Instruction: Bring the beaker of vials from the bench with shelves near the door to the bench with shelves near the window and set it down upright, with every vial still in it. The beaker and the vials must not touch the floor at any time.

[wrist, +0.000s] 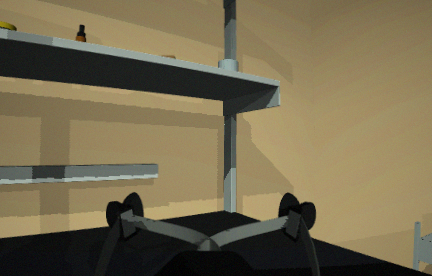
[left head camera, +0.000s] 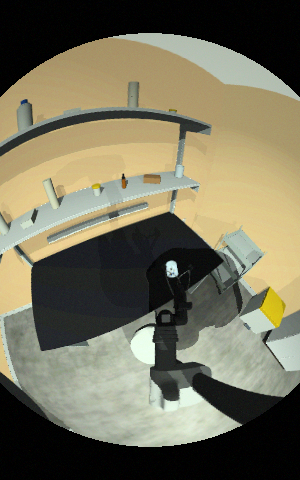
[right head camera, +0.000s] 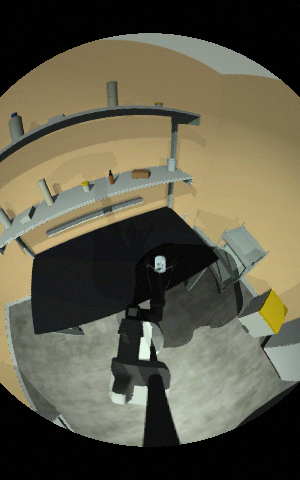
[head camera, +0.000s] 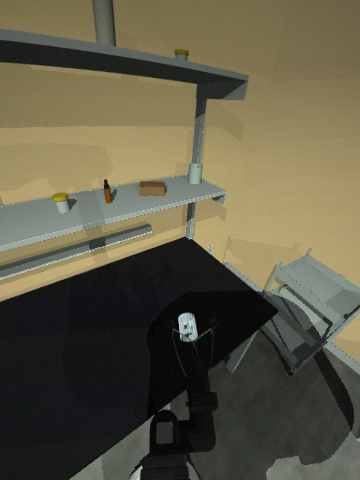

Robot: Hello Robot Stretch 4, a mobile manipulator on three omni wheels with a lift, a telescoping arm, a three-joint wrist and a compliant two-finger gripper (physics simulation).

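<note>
The clear beaker shows over the black top of a bench with shelves, near its right end. Small dark and coloured spots of vials show inside; I cannot count them. Its outline is longer than wide, and I cannot tell whether it stands or lies. My gripper is open, its fingers wide apart. In the head views the fingers appear on either side of the beaker. In the wrist view no beaker shows between them, so it seems to be below the fingers.
The lower shelf holds a yellow-lidded jar, an amber bottle, a brown box and a pale cup. A grey cart stands right of the bench. A yellow-and-white box is farther right.
</note>
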